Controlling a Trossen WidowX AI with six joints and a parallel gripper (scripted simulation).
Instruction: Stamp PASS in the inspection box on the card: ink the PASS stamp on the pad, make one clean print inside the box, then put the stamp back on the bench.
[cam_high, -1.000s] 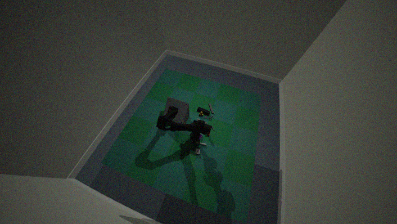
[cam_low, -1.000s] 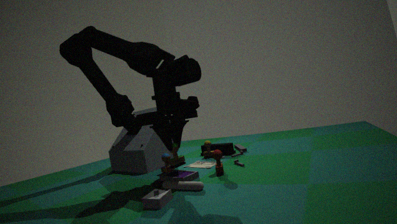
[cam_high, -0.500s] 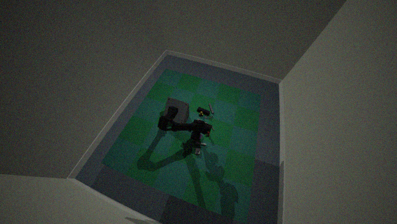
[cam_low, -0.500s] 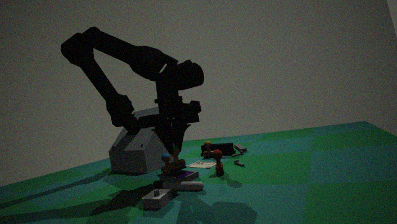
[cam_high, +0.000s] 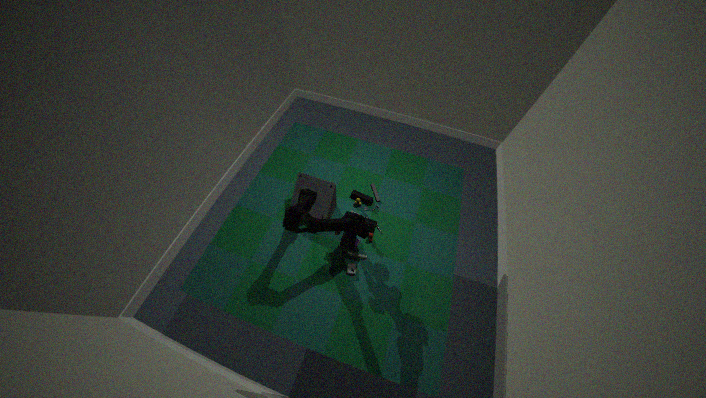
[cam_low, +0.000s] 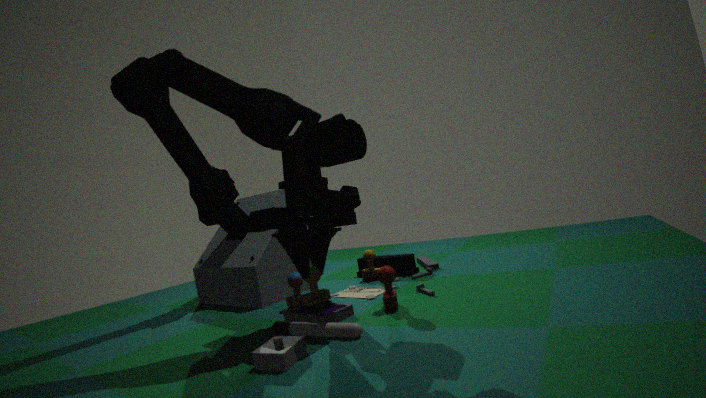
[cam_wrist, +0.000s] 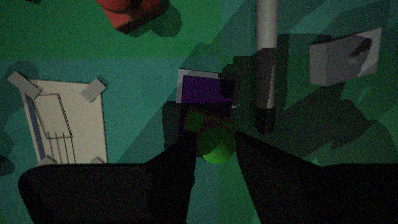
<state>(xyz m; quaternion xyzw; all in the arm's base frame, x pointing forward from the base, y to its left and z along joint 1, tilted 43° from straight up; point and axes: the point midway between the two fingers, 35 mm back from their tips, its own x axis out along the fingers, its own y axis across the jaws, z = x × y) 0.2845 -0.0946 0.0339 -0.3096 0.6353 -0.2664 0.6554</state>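
My gripper tip is now 3 cm above the green-knobbed stamp. The rest, counted from my gripper tip: purple ink pad 6 cm below; then blue-knobbed stamp 8 cm behind, 4 cm to the left, 5 cm below; then white cylinder 3 cm ahead, 6 cm to the right, 6 cm below.
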